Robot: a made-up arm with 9 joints.
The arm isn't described. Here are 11 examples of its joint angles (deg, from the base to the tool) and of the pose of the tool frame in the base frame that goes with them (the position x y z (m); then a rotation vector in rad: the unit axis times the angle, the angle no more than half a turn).
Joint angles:
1: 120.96 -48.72 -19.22 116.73 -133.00 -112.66 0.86 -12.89 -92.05
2: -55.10 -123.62 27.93 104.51 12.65 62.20 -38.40 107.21 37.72
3: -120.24 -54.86 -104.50 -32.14 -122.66 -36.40 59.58 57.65 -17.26
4: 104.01 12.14 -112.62 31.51 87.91 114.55 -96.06 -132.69 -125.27
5: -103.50 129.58 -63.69 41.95 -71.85 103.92 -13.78 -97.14 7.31
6: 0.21 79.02 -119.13 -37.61 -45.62 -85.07 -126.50 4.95 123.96
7: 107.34 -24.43 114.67 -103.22 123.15 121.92 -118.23 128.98 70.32
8: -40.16 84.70 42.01 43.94 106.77 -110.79 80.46 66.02 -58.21
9: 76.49 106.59 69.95 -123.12 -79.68 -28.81 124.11 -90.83 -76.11
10: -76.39 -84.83 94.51 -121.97 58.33 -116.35 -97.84 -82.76 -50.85
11: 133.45 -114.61 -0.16 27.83 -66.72 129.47 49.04 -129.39 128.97
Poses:
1: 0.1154 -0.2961 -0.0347 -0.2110 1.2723 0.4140
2: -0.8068 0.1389 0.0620 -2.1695 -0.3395 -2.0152
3: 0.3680 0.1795 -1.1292 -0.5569 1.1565 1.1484
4: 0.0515 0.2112 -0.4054 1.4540 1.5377 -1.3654
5: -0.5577 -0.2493 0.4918 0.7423 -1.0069 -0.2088
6: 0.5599 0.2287 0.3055 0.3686 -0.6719 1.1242
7: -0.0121 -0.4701 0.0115 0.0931 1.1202 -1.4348
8: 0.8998 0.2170 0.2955 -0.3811 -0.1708 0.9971
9: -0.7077 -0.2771 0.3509 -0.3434 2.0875 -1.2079
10: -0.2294 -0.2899 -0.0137 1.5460 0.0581 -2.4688
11: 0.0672 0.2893 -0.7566 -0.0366 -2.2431 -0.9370
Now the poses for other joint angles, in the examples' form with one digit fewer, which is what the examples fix.
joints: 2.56 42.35 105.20 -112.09 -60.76 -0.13 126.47 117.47 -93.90
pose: -0.276 -0.583 -0.199 0.301 -1.340 -0.246
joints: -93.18 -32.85 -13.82 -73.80 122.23 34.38 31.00 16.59 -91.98
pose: -0.171 -0.142 0.337 1.380 1.556 -1.618
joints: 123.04 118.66 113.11 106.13 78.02 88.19 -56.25 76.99 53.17
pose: -0.394 0.014 0.163 -0.352 0.776 -1.682
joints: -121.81 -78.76 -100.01 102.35 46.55 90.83 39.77 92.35 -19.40
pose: -1.078 0.240 -0.451 0.735 1.924 0.587
